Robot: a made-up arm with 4 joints.
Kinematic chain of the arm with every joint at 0, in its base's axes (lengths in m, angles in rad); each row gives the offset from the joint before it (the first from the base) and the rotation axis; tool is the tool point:
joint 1: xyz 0 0 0.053 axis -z
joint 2: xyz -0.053 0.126 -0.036 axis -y
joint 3: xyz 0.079 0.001 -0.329 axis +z
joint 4: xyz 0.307 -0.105 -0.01 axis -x
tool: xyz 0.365 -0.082 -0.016
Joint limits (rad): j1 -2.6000..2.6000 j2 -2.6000..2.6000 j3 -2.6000..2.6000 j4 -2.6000..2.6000
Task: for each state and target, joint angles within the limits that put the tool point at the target. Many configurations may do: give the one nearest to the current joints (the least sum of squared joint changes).
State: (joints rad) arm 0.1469 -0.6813 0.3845 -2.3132
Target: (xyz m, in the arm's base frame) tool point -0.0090 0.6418 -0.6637
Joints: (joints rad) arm 0.4160 -1.2502 0.8565 -1.7033
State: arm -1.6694 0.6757 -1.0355 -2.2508
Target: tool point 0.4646 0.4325 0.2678
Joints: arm -1.5724 1.2318 -1.0340 -2.5202
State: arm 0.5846 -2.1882 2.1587 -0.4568
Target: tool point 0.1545 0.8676 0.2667
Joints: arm 0.5916 -2.0997 2.0289 -0.4236
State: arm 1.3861 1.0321 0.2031 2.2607
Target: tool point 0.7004 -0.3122 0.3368
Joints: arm 1.2891 0.9716 0.8310 2.4003
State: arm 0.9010 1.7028 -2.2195 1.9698
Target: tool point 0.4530 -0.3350 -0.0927
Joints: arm 0.4249 2.5308 -2.6000 1.6097
